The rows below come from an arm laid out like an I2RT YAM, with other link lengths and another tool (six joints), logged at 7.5 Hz.
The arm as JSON. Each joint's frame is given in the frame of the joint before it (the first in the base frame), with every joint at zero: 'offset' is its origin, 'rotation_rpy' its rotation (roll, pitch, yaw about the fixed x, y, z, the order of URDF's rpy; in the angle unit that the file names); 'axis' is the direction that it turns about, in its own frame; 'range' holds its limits. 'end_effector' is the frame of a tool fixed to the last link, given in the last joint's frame.
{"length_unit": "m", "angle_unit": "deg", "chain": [
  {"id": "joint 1", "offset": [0.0, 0.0, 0.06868], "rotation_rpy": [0.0, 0.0, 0.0], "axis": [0.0, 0.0, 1.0], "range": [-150.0, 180.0]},
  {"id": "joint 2", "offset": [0.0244, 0.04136, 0.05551], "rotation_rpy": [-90.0, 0.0, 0.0], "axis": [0.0, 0.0, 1.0], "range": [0.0, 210.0]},
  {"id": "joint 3", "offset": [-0.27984, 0.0, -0.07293], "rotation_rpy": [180.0, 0.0, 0.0], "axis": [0.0, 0.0, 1.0], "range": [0.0, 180.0]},
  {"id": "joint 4", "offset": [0.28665, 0.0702, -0.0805], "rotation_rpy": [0.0, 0.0, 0.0], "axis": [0.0, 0.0, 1.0], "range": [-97.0, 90.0]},
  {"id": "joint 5", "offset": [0.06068, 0.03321, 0.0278], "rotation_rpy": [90.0, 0.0, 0.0], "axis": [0.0, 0.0, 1.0], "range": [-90.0, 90.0]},
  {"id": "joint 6", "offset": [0.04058, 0.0, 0.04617], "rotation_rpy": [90.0, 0.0, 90.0], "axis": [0.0, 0.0, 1.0], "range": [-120.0, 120.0]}
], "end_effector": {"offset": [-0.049, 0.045, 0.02], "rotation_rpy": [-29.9, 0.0, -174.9]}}
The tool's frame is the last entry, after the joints.
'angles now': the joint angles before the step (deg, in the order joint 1, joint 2, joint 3, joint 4, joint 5, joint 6). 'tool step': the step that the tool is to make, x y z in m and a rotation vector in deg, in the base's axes. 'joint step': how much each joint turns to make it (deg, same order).
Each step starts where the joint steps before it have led.
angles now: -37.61 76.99 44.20 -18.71 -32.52 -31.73
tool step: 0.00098 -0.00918 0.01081 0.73 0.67 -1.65
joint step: -1.59 0.71 2.73 -2.91 -0.08 0.17
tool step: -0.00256 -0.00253 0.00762 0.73 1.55 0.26
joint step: -0.61 0.35 1.93 -3.86 -0.18 -1.13
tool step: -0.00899 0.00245 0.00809 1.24 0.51 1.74
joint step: -0.79 -1.23 0.62 -4.21 -1.93 -2.11
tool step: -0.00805 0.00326 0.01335 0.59 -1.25 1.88
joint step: -0.71 -2.20 0.88 -3.60 -2.46 -1.85
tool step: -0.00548 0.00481 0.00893 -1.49 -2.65 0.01
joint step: -0.18 -3.50 -0.78 0.41 -0.63 0.25
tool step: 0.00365 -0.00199 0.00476 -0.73 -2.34 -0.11
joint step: -0.08 -0.45 0.43 1.84 -0.79 0.80
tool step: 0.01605 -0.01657 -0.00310 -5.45 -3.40 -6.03
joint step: -0.35 0.61 -0.35 9.29 5.16 3.67
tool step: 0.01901 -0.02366 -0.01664 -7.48 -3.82 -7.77
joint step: -0.35 2.01 -2.45 13.64 7.65 2.66
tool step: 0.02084 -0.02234 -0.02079 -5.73 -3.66 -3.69
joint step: 0.08 4.75 -1.59 13.08 4.15 0.44
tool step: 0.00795 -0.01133 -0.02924 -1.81 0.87 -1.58
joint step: 0.00 5.09 -1.67 6.96 2.29 -1.05
